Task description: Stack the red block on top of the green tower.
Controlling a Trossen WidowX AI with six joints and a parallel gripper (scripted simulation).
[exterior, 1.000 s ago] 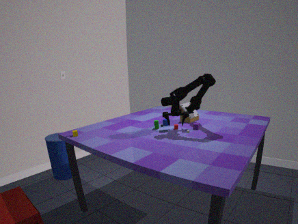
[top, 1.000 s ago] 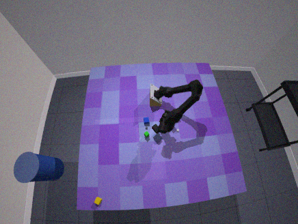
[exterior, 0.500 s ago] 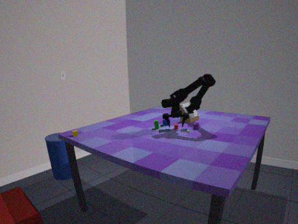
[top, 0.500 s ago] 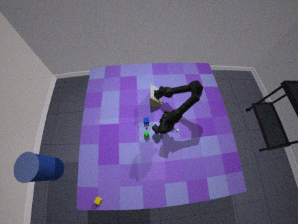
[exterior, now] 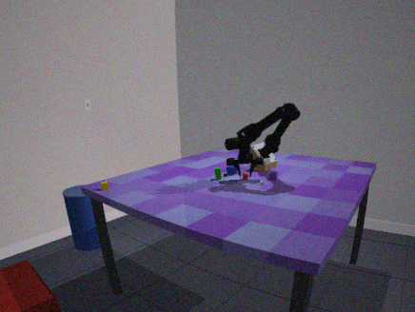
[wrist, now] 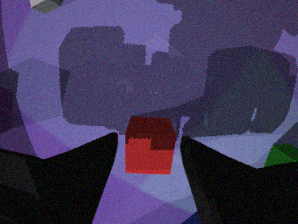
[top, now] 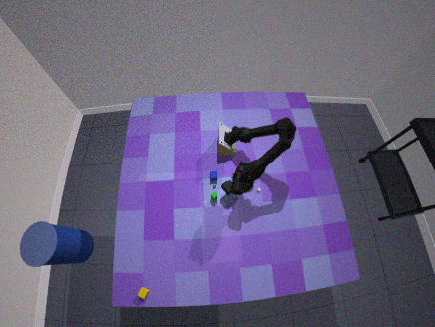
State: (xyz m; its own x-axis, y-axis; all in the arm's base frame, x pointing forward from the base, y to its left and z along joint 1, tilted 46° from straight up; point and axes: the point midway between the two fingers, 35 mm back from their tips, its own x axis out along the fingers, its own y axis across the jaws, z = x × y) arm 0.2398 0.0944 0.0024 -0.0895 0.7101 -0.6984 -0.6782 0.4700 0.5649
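The tiny dark piece is 20 mm ahead of my gripper tip and 130 mm to the right of it. The rest, counted from my gripper tip: small white ball 20 mm ahead, 130 mm to the left; then small red block 10 mm above; then blue block 40 mm behind, 130 mm to the right, 10 mm above.
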